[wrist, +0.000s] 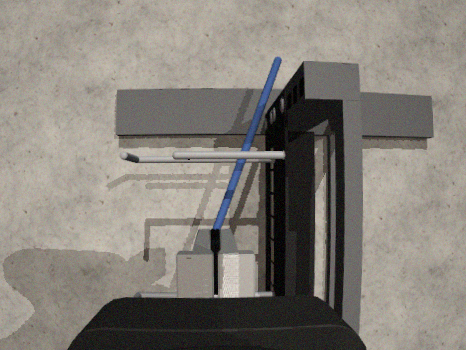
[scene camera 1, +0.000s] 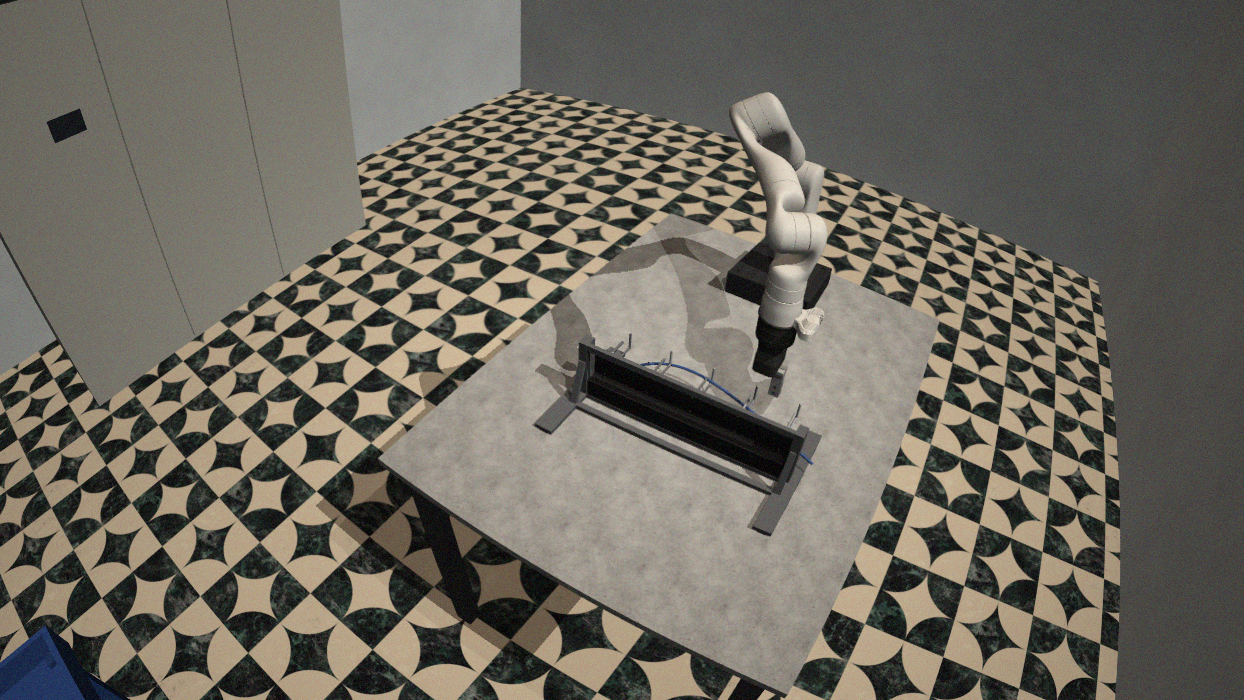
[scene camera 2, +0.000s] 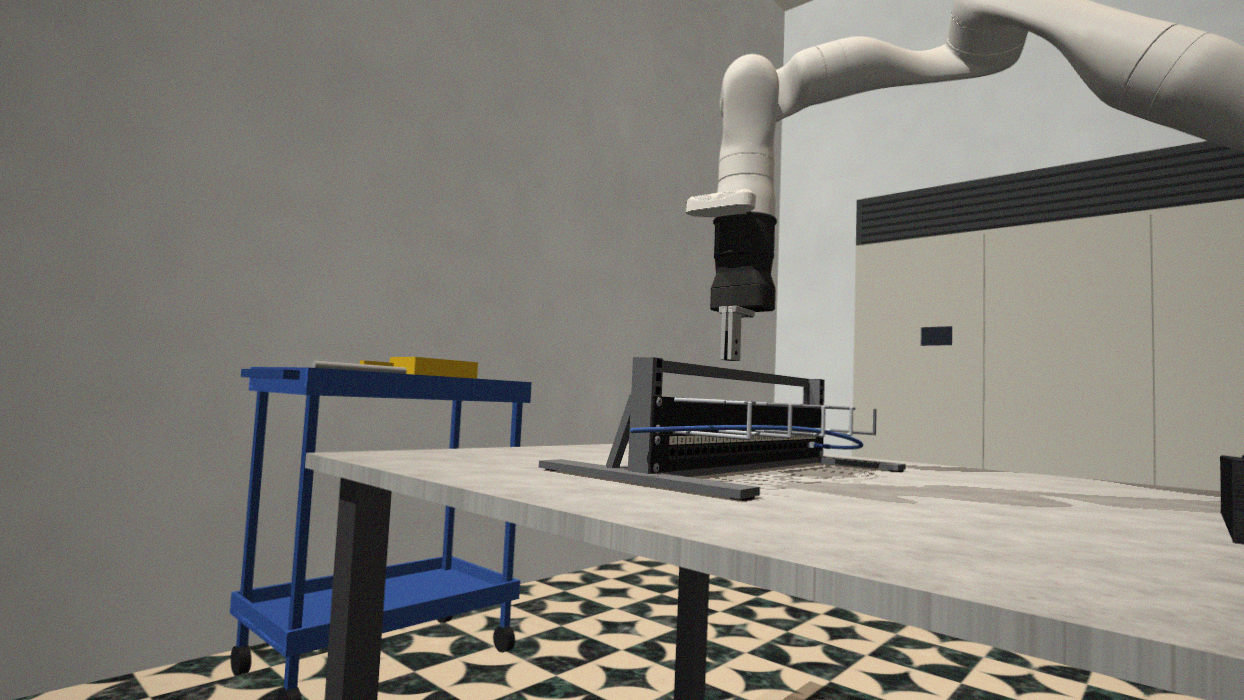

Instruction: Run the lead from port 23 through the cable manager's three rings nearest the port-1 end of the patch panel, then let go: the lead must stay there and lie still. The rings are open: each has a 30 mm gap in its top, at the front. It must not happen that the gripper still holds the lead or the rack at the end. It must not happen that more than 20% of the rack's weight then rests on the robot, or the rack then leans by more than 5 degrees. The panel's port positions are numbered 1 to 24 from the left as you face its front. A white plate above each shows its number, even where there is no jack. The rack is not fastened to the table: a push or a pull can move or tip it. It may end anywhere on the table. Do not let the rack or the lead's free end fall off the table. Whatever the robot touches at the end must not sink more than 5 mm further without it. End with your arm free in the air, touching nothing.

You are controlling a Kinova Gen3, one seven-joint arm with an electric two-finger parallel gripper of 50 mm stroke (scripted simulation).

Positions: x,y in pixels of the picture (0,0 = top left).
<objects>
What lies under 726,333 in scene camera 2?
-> My gripper.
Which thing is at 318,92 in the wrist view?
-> A patch panel rack.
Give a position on a patch panel rack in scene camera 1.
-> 605,376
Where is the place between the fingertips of my gripper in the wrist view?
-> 215,251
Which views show the patch panel rack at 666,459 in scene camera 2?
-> The wrist view, scene camera 1 and scene camera 2: all of them.
</objects>
